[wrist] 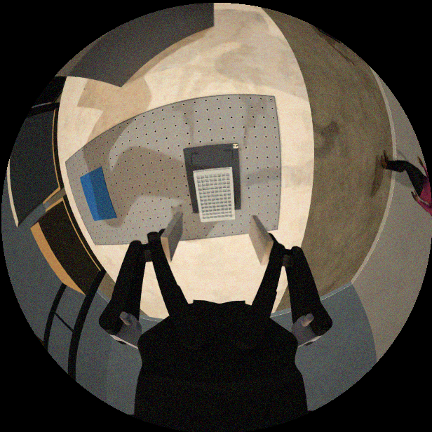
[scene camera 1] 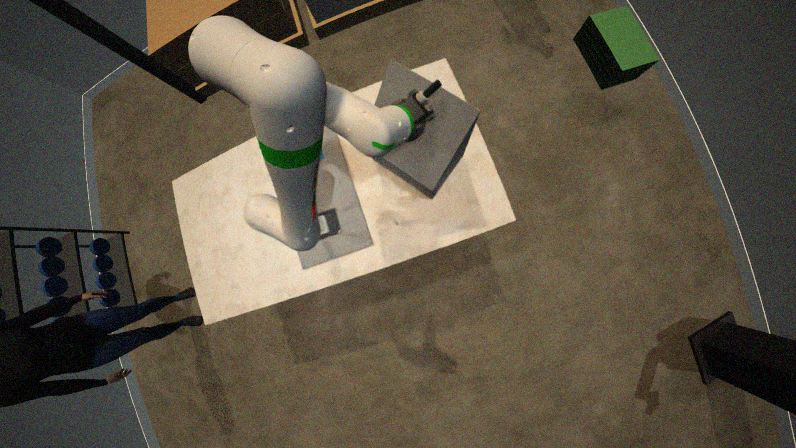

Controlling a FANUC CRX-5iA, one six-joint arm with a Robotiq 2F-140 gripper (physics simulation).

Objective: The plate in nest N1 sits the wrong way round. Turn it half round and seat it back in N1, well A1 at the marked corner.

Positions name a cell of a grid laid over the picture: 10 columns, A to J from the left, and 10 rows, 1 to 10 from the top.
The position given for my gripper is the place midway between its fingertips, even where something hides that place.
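Visible by wrist camera: a well plate (wrist: E5), a blue block (wrist: C5) and my gripper (wrist: F6).
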